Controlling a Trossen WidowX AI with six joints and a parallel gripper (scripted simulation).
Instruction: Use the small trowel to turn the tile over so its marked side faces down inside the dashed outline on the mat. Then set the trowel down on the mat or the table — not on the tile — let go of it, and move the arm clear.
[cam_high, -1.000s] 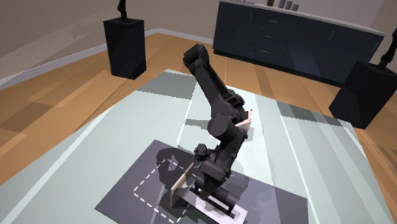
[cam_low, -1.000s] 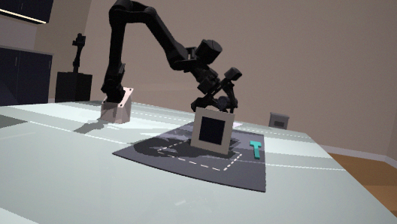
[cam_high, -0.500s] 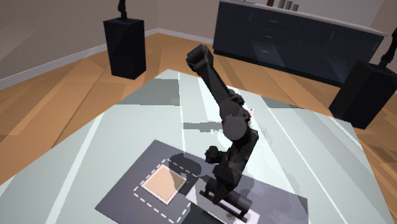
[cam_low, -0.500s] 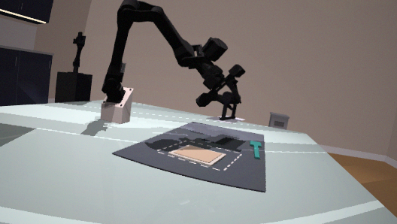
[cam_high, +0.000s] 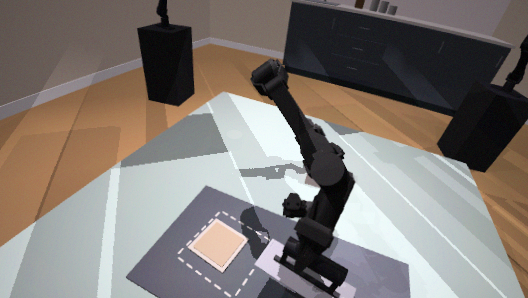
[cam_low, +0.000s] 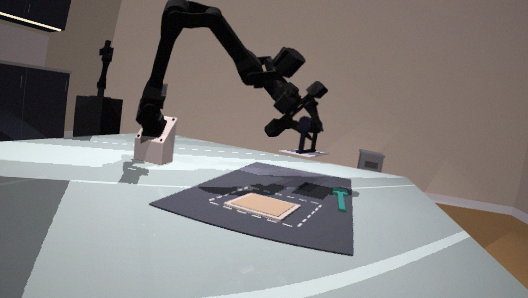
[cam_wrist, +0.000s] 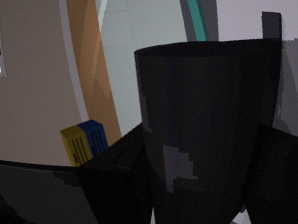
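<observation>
The trowel is 3 cm behind my gripper tip, 1 cm to the left of it and 1 cm below it. Also, from my gripper tip: dark mat (16 cm below, 6 cm behind, 2 cm to the right); teal t-shaped piece (14 cm below, 8 cm ahead, 2 cm to the right); square peach tile (19 cm to the right, 14 cm below, 9 cm behind).
</observation>
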